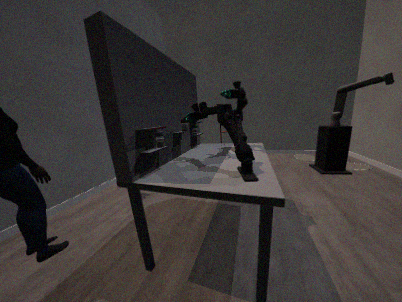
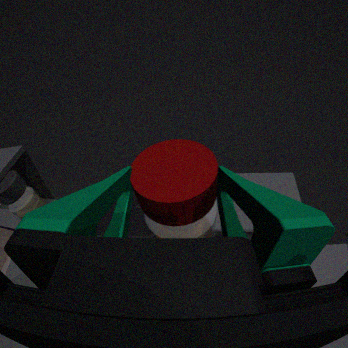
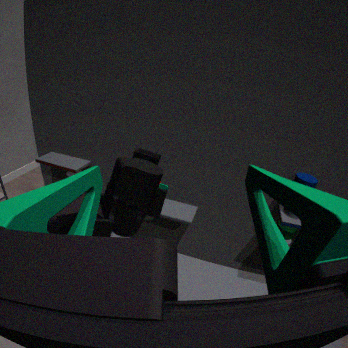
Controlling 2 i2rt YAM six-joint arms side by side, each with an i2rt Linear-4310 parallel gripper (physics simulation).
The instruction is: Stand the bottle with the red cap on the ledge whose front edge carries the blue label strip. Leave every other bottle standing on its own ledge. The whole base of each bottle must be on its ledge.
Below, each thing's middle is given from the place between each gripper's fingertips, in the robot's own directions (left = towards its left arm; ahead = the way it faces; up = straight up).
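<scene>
The red-capped bottle (image 2: 175,180) is 4 cm below my left hand.
As for my right hand, the bottle is 32 cm ahead of it and 12 cm to the left of it, and it is also 25 cm below that hand.
</scene>
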